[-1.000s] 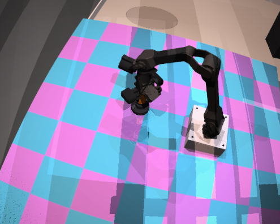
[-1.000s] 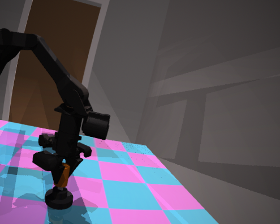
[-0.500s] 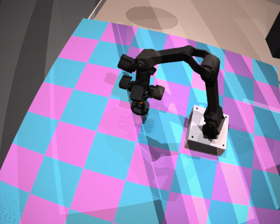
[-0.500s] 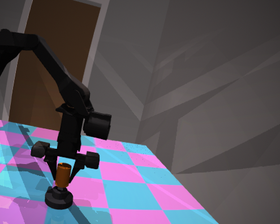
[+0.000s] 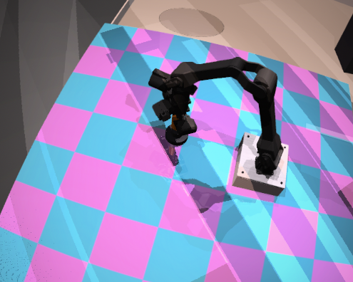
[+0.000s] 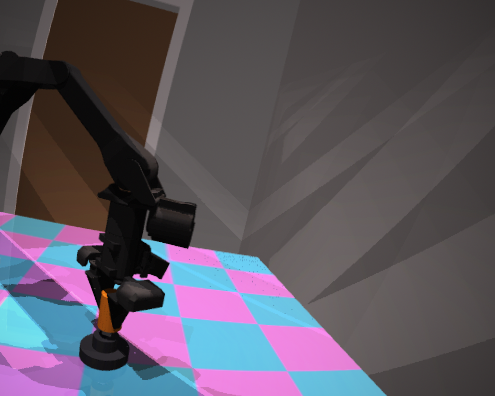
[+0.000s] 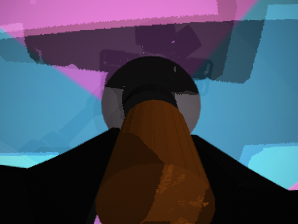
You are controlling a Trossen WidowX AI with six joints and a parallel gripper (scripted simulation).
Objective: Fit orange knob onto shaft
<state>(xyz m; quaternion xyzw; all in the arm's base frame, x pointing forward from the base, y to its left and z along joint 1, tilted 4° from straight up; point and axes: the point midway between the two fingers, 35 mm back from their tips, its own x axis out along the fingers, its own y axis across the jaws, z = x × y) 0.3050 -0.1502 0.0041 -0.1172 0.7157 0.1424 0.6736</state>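
The round pedestal is 40 mm below my gripper tip. Also, from my gripper tip: orange knob: 30 mm above.
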